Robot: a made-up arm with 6 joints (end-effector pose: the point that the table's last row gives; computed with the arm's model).
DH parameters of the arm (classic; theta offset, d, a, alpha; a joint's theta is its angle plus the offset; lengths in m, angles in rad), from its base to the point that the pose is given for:
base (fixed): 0 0 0 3.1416
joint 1: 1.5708 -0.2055 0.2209 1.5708
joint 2: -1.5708 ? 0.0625 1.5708
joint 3: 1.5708 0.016 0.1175 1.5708
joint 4: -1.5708 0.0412 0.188 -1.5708
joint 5: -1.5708 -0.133 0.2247 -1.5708
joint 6: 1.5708 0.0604 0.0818 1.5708
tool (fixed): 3.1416 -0.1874 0 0
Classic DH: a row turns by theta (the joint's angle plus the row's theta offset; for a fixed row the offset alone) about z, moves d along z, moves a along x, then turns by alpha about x.
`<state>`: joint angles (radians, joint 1 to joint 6).
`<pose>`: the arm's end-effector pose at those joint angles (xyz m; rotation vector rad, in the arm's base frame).
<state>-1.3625 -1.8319 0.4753 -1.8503 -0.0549 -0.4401</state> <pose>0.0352 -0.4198 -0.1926 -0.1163 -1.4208 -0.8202</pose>
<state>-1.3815 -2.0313 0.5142 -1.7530 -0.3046 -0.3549</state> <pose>0.1029 -0.4383 -0.1776 -0.2980 -1.5926 -1.0760</pose>
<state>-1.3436 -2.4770 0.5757 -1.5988 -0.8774 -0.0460</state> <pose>0.1879 -0.4841 -0.1004 -0.7515 -1.8963 -1.8639</pose>
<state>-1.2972 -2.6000 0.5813 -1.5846 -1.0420 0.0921</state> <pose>0.1783 -0.4988 -0.0710 -0.9359 -1.9212 -2.1383</pose>
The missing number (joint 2, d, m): -0.4318
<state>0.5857 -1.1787 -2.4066 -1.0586 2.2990 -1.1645</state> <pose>-0.1835 -0.1168 0.0468 0.0216 -0.0890 2.4854</pose>
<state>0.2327 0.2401 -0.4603 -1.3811 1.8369 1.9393</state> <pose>-0.6728 -0.1659 0.0673 -0.2309 1.3746 1.8258</pose>
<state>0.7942 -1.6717 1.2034 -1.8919 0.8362 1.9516</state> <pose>-0.1780 0.3824 0.0969 2.5679 0.4734 -0.8843</pose>
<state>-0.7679 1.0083 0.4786 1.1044 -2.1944 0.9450</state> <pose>0.0305 -0.3495 0.1661 0.2215 -2.2289 1.2565</pose>
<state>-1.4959 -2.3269 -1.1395 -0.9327 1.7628 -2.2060</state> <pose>0.3875 -0.5775 0.5879 -2.3980 0.3478 1.5251</pose>
